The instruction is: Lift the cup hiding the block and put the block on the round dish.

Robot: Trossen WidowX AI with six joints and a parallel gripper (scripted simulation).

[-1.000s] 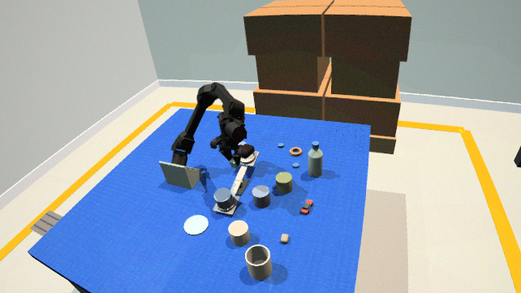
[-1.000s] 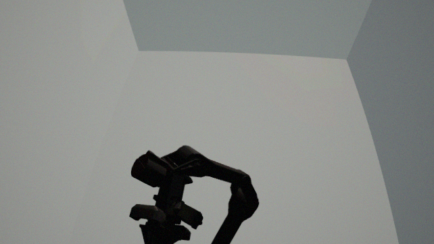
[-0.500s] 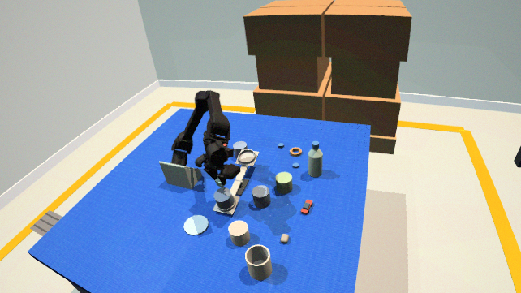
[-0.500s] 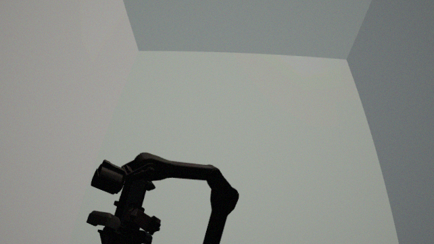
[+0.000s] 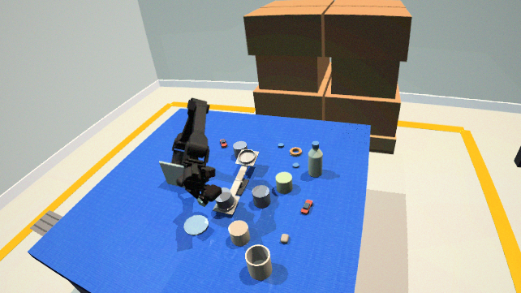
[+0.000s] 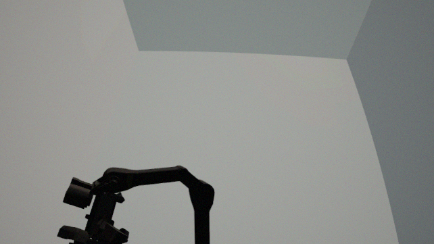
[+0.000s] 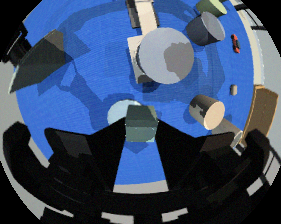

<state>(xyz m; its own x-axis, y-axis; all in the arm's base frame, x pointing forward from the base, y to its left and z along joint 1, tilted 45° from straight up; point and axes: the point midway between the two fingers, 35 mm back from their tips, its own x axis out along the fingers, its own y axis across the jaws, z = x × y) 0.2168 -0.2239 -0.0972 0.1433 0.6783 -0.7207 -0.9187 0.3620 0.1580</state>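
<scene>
Right now my gripper tip is 100 mm above the pale round dish, 40 mm to the left of it and 40 mm past it. Also, from my gripper tip: beige cylinder 150 mm ahead, 90 mm to the right, 70 mm below; then grey balance 200 mm to the left, 80 mm below, 80 mm ahead; then beige cup 260 mm ahead, 190 mm to the right, 60 mm below.
</scene>
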